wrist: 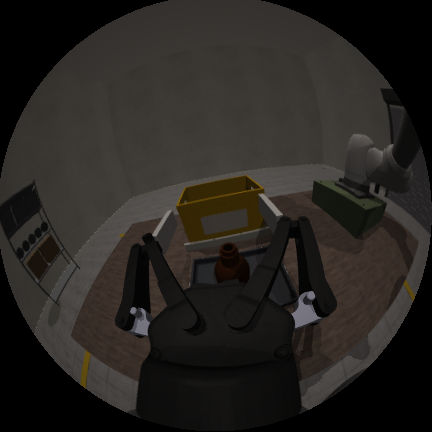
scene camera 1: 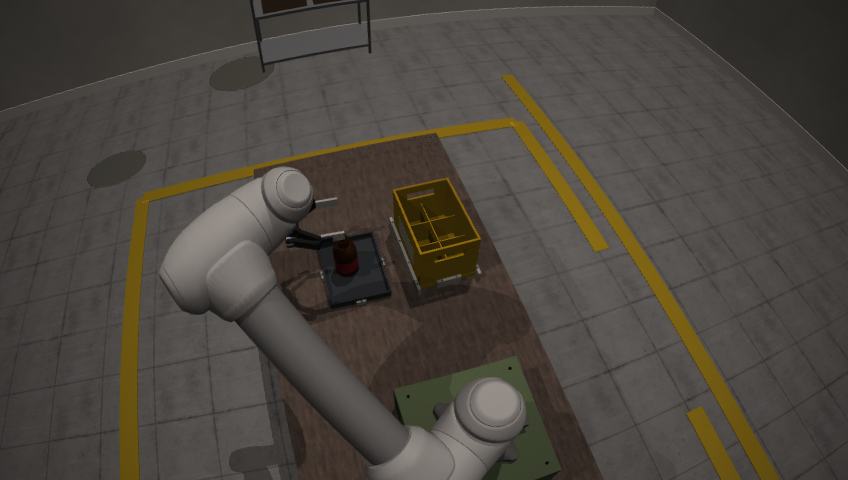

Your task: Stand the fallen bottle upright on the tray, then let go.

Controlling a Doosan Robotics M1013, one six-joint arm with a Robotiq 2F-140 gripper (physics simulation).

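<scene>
The brown bottle with a red label stands upright on the dark tray, towards the tray's left side in the scene view. In the wrist view its lower part is hidden behind the gripper's body. My gripper is open, with its two light finger pads wide apart and no object between them. It is above and to the left of the bottle in the scene view, apart from it as the wrist view shows, with the bottle lower than the pads.
A yellow divided crate stands beside the tray on the brown table. The green robot base block is at the near end. A shelf rack stands on the floor beyond the table.
</scene>
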